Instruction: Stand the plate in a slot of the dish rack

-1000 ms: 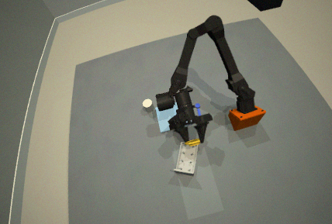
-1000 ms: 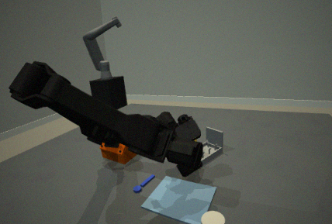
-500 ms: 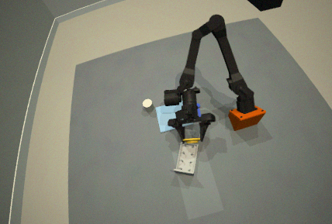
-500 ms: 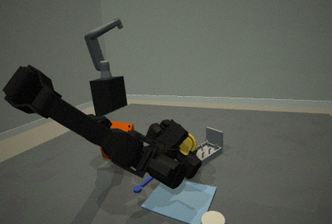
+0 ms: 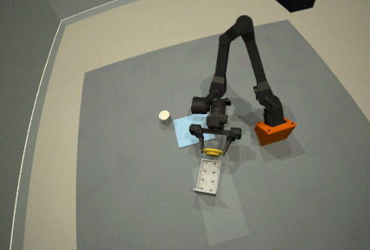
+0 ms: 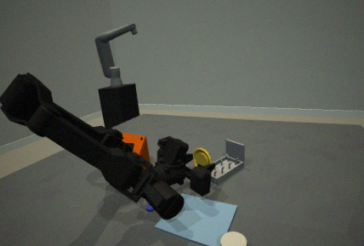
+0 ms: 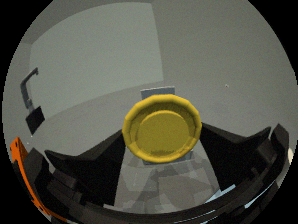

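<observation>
Now: the grey dish rack 6 cm to the left of my gripper tip, 5 cm below it and 4 cm ahead of it. Round my gripper tip: blue spoon: 14 cm to the right, 9 cm behind, 7 cm below; then yellow plate: 1 cm to the right; then light blue mat: 15 cm to the right, 7 cm below, 3 cm ahead.
</observation>
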